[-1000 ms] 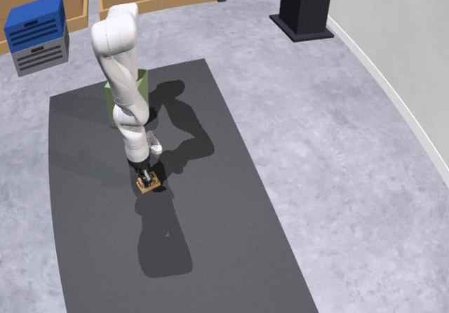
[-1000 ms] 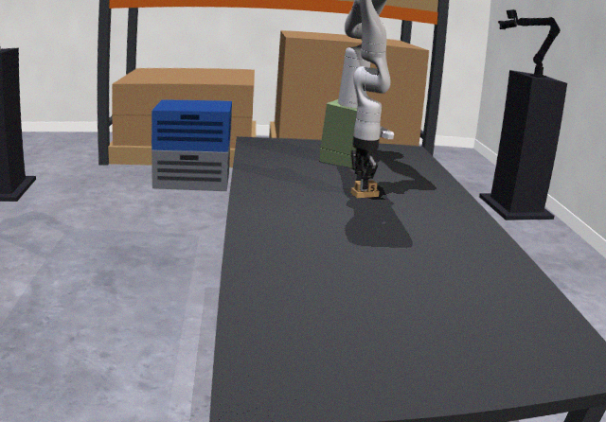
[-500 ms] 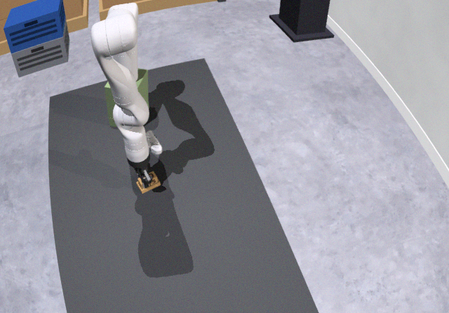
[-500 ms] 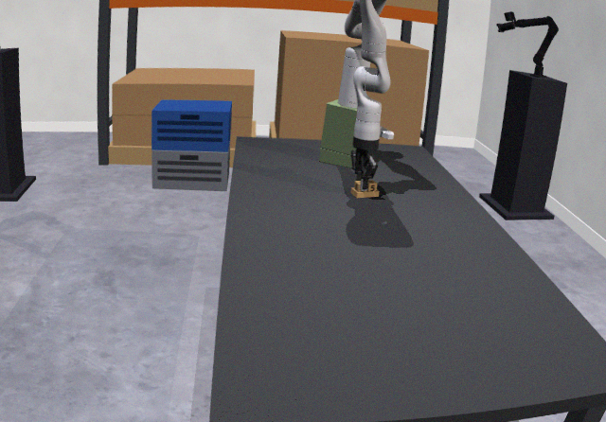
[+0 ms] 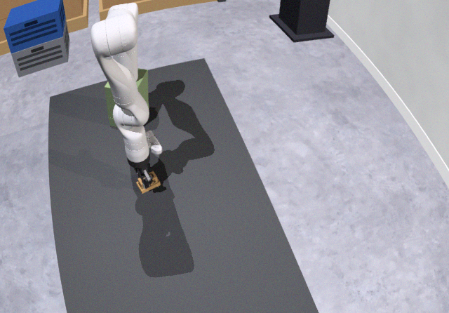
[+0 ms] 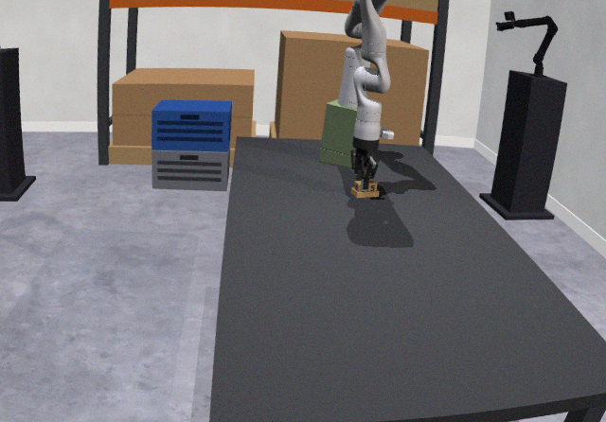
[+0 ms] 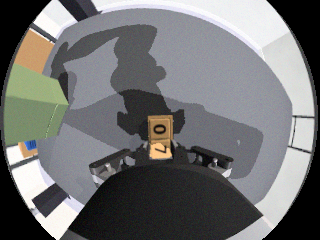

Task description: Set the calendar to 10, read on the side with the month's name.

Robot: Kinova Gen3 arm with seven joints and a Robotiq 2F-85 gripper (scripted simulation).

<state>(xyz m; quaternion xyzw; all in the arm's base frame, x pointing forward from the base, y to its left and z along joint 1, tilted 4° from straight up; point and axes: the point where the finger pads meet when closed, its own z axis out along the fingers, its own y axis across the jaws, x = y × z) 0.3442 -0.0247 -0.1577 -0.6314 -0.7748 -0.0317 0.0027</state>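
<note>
The wooden calendar tray is 10 mm to the left of my hand and 30 mm below it.
</note>
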